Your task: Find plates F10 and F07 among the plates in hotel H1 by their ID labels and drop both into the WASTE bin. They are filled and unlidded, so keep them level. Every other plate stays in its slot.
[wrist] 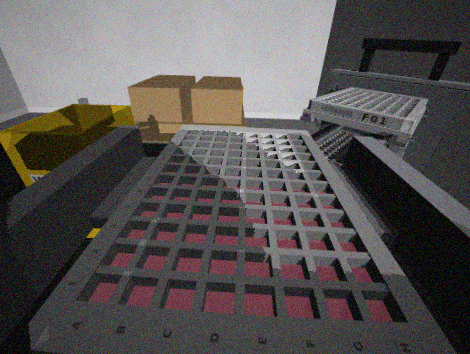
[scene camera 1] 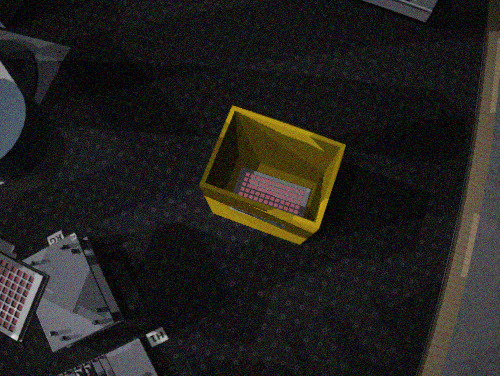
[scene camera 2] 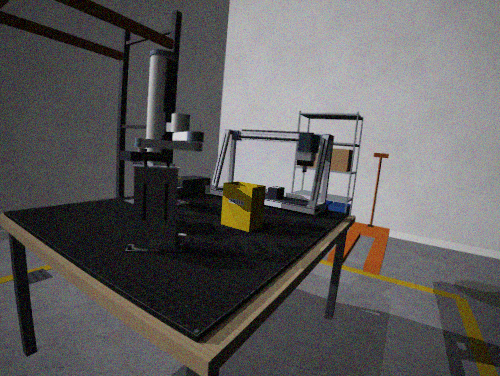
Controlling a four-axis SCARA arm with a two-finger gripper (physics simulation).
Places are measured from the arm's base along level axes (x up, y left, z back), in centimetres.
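Pixels of known places: gripper, fingertip midpoint: (wrist: 243,150) (scene camera 1: 0,292).
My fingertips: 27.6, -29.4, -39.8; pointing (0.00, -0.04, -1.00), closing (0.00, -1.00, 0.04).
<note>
Ahead of a thing's pixels: the offset from my fingertips to its top centre, as dx, dy, dz. "*": to the spot under its first point.
My gripper (wrist: 243,150) is shut on a pink-filled, unlidded plate {-0.3, +0.1, +2.0} (wrist: 245,240) that looks level between the two dark fingers. Its ID label does not show. A pink-welled plate at the left edge of scene camera 1 (scene camera 1: 17,295) seems to be this one. The yellow WASTE bin {-6.3, +26.8, -24.8} (scene camera 1: 285,150) (scene camera 2: 232,215) (wrist: 92,112) stands apart from it, ahead on the left in the wrist view. Another pink-welled plate {-24.3, +26.0, -25.2} (scene camera 1: 275,187) lies in the bin. A plate labelled F01 {+0.3, -13.4, -12.3} (wrist: 372,117) sits in a stack at the right. Hotel H1 {* -25.5, -7.6, -11.4} (scene camera 1: 127,357) shows partly, beside its tag {* -26.2, -2.3, -14.9} (scene camera 1: 157,336).
A grey stand (scene camera 1: 65,295) is near H1 and partly under the held plate. A dark tower {* -6.5, -19.9, -19.2} (scene camera 2: 155,192) stands in front of the arm column (scene camera 2: 156,100). A gantry frame (scene camera 2: 275,134) stands behind the bin. Cartons (wrist: 215,100) show beyond the plate; a black handle {* +5.2, -18.8, -17.4} (wrist: 410,46) is at right.
</note>
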